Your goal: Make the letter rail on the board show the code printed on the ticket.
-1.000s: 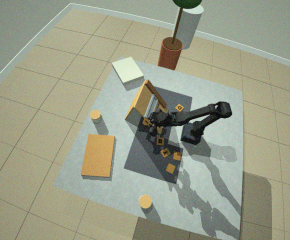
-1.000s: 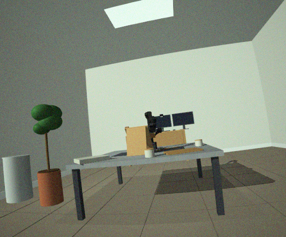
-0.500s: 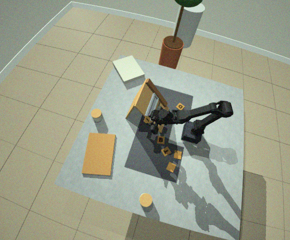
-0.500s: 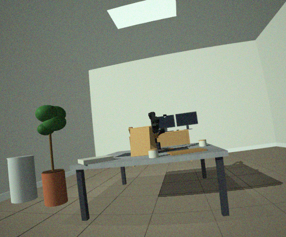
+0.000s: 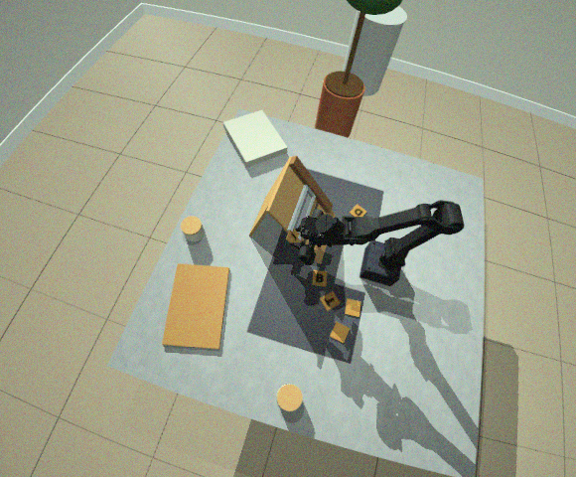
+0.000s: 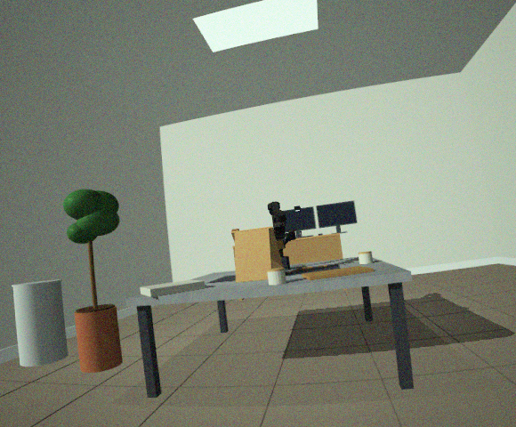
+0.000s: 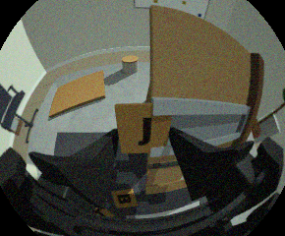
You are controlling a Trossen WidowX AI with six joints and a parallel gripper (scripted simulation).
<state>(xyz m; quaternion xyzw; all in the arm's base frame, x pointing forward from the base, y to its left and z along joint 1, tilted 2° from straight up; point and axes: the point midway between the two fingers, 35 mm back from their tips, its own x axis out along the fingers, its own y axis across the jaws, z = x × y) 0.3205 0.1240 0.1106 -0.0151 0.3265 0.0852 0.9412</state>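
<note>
The ticket is 130 mm to the right of my gripper tip, 90 mm below it and 40 mm behind it. Round my gripper tip: flat orange panel (340 mm to the left, 200 mm ahead, 160 mm below); dark mat (170 mm below, 150 mm behind, 90 mm to the right); letter tile (right at my gripper tip).
</note>
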